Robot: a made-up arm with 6 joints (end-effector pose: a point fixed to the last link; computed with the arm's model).
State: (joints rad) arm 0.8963 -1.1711 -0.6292 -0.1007 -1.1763 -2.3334
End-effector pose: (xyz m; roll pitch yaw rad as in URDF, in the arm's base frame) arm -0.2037 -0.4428 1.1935 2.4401 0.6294 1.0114
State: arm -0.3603 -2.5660 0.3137 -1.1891 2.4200 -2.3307
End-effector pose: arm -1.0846 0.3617 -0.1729 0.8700 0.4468 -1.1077
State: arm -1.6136 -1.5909 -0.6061 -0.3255 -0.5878 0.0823
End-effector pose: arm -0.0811 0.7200 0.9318 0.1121 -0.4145 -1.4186
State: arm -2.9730 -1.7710 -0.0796 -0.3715 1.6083 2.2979
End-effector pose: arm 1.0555 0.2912 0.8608 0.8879 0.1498 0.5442
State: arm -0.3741 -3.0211 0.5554 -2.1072 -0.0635 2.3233
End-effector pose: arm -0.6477 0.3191 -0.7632 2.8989 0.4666 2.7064
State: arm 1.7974 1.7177 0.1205 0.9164 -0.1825 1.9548
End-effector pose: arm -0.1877 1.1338 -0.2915 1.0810 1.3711 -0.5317
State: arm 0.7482 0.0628 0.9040 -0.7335 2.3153 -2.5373
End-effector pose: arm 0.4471 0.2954 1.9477 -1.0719 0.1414 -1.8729
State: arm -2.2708 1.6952 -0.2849 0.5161 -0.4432 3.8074
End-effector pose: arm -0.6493 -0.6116 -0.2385 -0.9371 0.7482 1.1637
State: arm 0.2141 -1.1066 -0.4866 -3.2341 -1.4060 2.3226
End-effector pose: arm -0.4961 0.0124 1.3152 -2.4917 -1.1078 -2.7220
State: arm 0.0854 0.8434 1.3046 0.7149 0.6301 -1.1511
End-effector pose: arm 1.3158 0.0232 1.5284 0.0311 -0.8603 0.7192
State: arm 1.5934 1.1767 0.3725 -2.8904 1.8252 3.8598
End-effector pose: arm -0.1458 1.3924 0.4324 2.6199 0.4882 -1.2723
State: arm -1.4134 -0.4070 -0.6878 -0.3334 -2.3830 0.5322
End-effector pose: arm -0.0881 -0.1565 1.2605 2.2549 0.4372 1.4771
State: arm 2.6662 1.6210 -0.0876 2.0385 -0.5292 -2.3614
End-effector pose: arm -1.0034 0.4567 -0.1940 -1.0482 1.0893 1.3283
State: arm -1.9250 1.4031 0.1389 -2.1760 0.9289 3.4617
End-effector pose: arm -0.3377 -1.1069 0.0483 -3.1024 0.7871 2.4197
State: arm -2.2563 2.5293 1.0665 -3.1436 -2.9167 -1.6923
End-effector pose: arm -0.3433 -0.6061 -1.0121 -1.4475 -1.4539 -2.2601
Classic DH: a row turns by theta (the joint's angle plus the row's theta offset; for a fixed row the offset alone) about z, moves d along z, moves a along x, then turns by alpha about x. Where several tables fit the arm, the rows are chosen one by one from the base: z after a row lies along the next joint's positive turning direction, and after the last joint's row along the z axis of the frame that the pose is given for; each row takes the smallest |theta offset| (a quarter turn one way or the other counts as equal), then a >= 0, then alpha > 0; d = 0 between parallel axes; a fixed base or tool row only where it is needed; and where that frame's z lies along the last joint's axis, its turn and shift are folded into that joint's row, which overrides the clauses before.
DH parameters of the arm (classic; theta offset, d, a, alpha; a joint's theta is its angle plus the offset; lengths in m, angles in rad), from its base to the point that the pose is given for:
joint 1: 0 0.472 0 -1.5708
joint 2: -1.5708 0 1.081 3.1416
joint 3: 0 0 0 -1.5708
joint 4: 0 -0.603 0 1.5708
joint 5: 0 0.118 0 -1.5708
joint 6: 1.5708 0 0 1.5708
tool (fixed): -1.5708 0 0 0

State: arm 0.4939 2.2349 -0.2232 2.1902 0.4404 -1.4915
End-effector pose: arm 0.3588 0.2710 -0.6496 2.2424 0.3891 -3.0322
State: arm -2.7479 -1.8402 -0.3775 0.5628 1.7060 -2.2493
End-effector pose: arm 0.9217 0.4909 0.7906 -0.8346 0.0436 -0.1640
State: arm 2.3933 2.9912 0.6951 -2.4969 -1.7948 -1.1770
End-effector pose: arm 0.1492 -0.2672 -1.0010 -1.5249 0.3584 3.0693
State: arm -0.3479 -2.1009 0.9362 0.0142 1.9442 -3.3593
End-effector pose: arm -1.4809 0.4116 -0.0134 -2.8708 1.3015 -0.2982
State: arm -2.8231 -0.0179 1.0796 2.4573 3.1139 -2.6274
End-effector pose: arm -0.1510 -0.1461 2.1235 1.9072 1.1186 0.2784
